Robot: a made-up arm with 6 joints.
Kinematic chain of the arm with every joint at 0, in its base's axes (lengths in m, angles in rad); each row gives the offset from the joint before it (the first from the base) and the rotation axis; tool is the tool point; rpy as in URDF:
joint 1: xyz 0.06 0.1 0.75 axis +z
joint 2: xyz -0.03 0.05 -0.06 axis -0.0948 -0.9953 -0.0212
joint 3: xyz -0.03 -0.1 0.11 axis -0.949 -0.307 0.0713
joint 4: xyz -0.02 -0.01 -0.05 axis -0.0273 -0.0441 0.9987
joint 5: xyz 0.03 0 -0.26 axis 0.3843 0.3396 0.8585
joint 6: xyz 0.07 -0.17 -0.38 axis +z
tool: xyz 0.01 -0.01 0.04 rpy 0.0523 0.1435 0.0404
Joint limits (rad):
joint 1: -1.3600..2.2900
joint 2: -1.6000..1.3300
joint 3: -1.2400..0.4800
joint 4: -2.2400..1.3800
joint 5: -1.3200..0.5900
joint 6: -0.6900..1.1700
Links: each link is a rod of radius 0.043 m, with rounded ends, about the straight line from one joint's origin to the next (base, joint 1, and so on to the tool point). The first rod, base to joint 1, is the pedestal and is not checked.
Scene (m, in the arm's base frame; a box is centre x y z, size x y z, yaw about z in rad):
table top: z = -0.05
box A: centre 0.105 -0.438 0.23 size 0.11 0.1 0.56 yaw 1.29
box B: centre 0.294 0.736 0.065 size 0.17 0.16 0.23 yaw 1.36
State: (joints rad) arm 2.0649 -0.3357 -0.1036 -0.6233 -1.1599 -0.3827
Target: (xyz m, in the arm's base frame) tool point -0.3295 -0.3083 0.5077
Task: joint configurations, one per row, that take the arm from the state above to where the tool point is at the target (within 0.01 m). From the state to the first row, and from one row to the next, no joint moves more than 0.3 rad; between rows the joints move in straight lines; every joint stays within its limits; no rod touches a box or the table.
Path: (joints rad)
1: 1.8698 -0.5682 -0.0816 -0.8094 -1.0693 -0.4595
2: 1.6747 -0.8008 -0.0595 -0.9955 -0.9786 -0.5364
3: 1.4795 -1.0333 -0.0375 -1.1816 -0.8880 -0.6132
4: 1.2844 -1.2658 -0.0154 -1.3677 -0.7973 -0.6900
5: 1.2391 -0.9999 -0.1761 -1.2714 -0.9221 -0.6184
6: 1.1938 -0.7340 -0.3368 -1.1750 -1.0468 -0.5467
7: 1.1484 -0.4681 -0.4975 -1.0787 -1.1715 -0.4751
8: 1.1031 -0.2022 -0.6582 -0.9823 -1.2963 -0.4035

